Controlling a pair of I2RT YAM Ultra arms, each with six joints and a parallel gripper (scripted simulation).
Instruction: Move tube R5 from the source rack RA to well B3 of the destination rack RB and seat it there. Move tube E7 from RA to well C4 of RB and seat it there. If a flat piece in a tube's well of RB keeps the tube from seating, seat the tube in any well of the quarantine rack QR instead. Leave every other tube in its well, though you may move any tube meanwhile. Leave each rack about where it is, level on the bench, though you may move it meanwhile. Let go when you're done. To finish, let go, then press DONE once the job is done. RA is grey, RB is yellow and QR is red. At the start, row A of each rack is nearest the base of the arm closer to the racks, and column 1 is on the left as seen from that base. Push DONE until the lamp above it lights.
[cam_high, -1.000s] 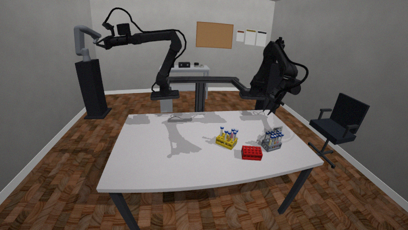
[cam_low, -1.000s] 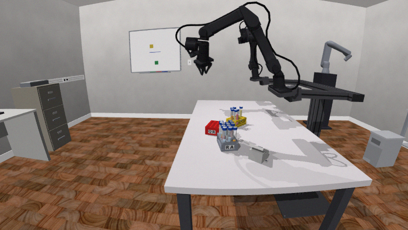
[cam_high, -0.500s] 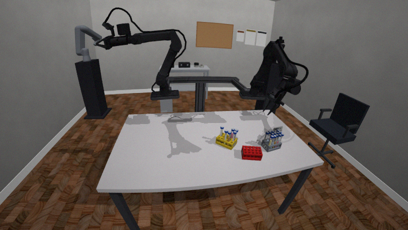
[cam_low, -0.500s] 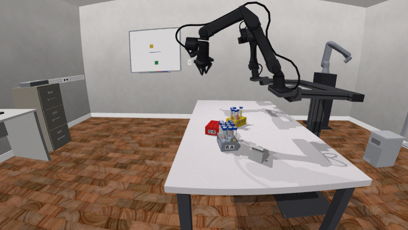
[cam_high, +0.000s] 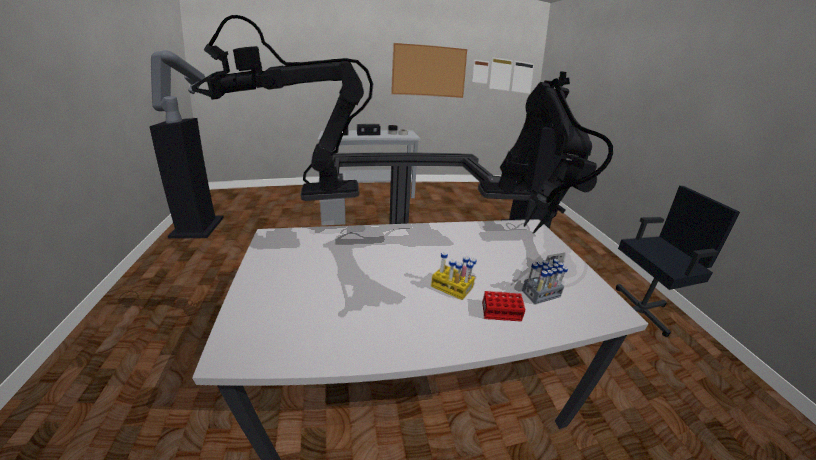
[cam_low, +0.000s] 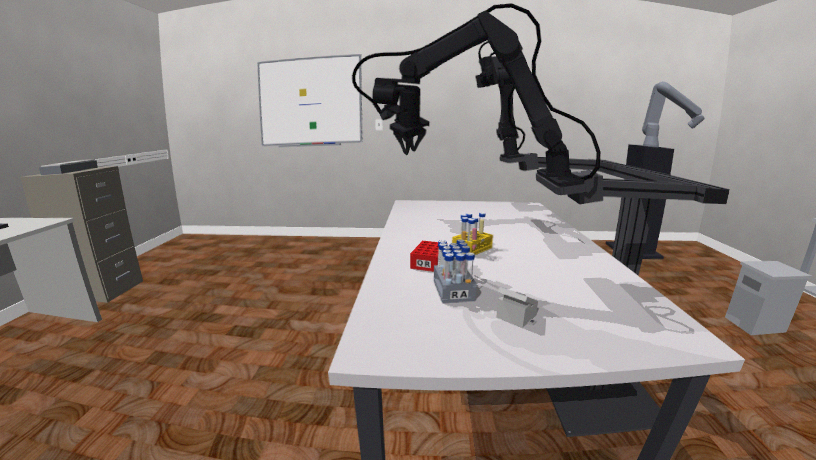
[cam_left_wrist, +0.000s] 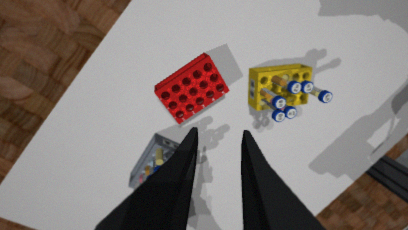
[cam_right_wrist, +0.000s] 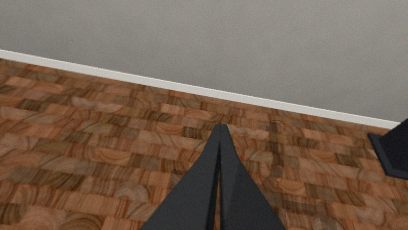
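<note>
The grey rack RA is 14 cm behind my left hand, 21 cm to the left of it and 33 cm below it. The rest, counted from my left hand: red rack QR: 7 cm behind, 2 cm to the left, 33 cm below; then grey button box: 29 cm behind, 34 cm to the left, 31 cm below; then yellow rack RB: 22 cm behind, 12 cm to the right, 33 cm below.
</note>
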